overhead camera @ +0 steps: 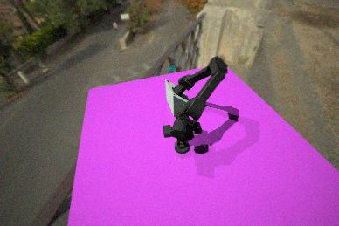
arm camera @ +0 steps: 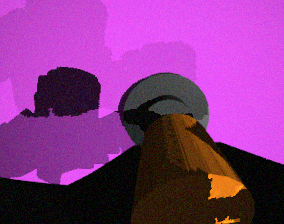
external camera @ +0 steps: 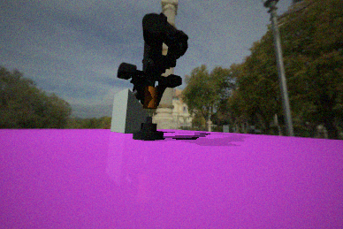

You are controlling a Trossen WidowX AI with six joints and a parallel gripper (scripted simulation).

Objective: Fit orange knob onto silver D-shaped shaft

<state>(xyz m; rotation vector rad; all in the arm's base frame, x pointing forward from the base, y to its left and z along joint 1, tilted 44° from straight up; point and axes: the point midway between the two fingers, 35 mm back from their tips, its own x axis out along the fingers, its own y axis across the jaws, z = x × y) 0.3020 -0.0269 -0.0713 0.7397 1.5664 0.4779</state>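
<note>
Right now the orange knob is 30 mm above my gripper tip. From my gripper tip the other things lie so: pedestal: 60 mm below.
</note>
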